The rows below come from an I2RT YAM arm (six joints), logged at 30 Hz.
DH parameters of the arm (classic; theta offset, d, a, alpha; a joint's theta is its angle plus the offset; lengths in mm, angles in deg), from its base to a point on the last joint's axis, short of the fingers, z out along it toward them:
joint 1: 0 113.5 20 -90
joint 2: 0 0 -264 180
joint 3: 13.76 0 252.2 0
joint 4: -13.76 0 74 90
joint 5: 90 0 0 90
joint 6: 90 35.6 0 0
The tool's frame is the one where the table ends.
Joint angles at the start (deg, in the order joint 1, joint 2, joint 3, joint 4, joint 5, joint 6):
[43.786 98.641 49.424 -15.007 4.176 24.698]
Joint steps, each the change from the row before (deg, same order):
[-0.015 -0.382 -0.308 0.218 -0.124 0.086]
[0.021 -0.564 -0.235 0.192 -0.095 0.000]
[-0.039 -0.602 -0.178 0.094 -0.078 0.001]
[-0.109 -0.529 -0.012 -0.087 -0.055 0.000]
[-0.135 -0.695 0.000 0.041 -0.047 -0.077]
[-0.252 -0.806 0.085 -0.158 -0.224 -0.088]
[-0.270 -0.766 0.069 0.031 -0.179 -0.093]
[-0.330 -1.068 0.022 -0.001 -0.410 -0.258]
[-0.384 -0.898 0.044 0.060 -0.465 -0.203]
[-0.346 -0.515 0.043 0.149 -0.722 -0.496]
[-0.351 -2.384 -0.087 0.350 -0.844 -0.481]
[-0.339 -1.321 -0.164 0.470 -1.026 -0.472]
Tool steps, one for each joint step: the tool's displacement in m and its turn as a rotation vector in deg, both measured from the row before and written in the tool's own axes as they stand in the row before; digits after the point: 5 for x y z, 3 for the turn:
[0.00052 -0.00034 -0.00114 -0.228 -0.214 0.120]
[-0.00009 0.00007 -0.00216 -0.313 -0.429 0.018]
[-0.00044 -0.00016 -0.00243 -0.270 -0.442 0.071]
[-0.00102 -0.00032 -0.00241 -0.182 -0.382 0.126]
[-0.00167 -0.00024 -0.00320 -0.289 -0.667 0.091]
[-0.00220 -0.00062 -0.00387 -0.393 -0.609 0.180]
[-0.00241 -0.00063 -0.00365 -0.396 -0.754 0.194]
[-0.00273 -0.00075 -0.00497 -0.664 -0.876 0.086]
[-0.00273 -0.00096 -0.00422 -0.645 -0.791 0.172]
[-0.00202 -0.00076 -0.00244 -0.772 -0.419 -0.177]
[-0.00497 0.00032 -0.01105 -1.640 -2.167 -0.127]
[-0.00283 -0.00016 -0.00586 -1.392 -1.177 -0.186]

